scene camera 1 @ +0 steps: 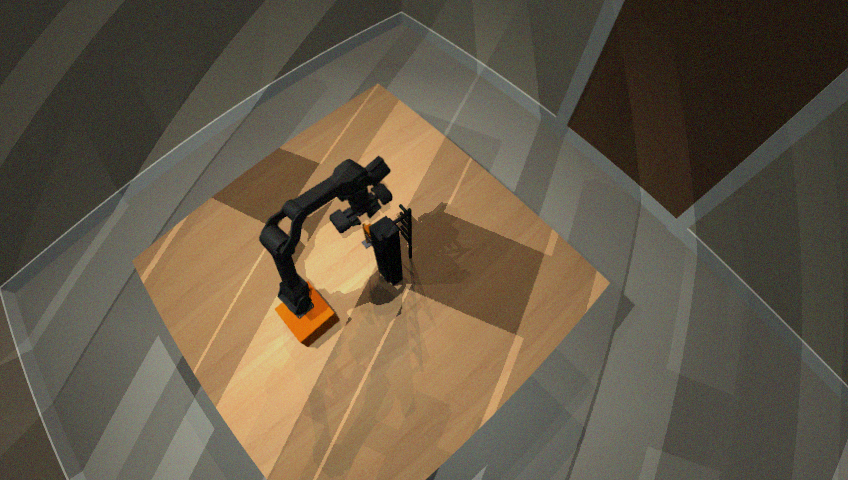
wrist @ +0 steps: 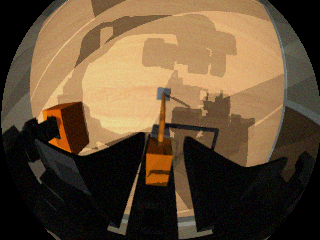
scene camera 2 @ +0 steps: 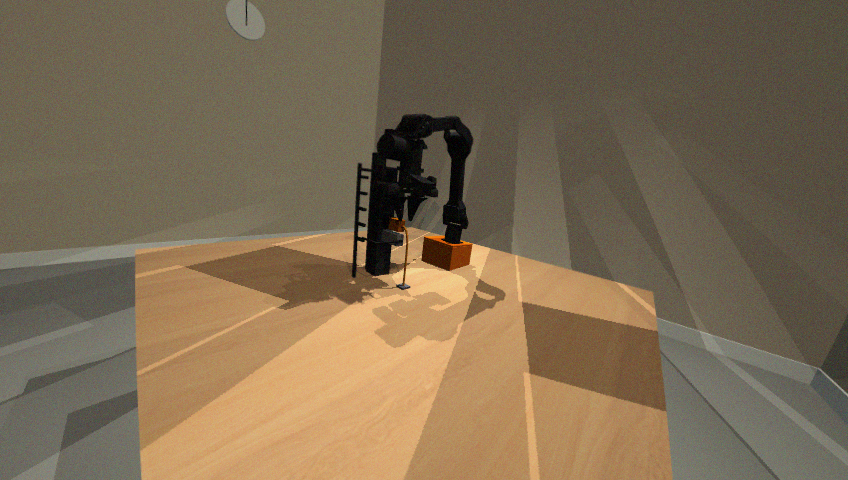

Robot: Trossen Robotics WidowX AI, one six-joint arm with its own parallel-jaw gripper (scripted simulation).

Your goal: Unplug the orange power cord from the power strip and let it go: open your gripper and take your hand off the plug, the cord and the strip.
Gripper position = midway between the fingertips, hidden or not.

I see my gripper (scene camera 2: 405,221) and an orange plug (wrist: 159,159).
My gripper also shows in scene camera 1 (scene camera 1: 364,220) and in the wrist view (wrist: 164,139).
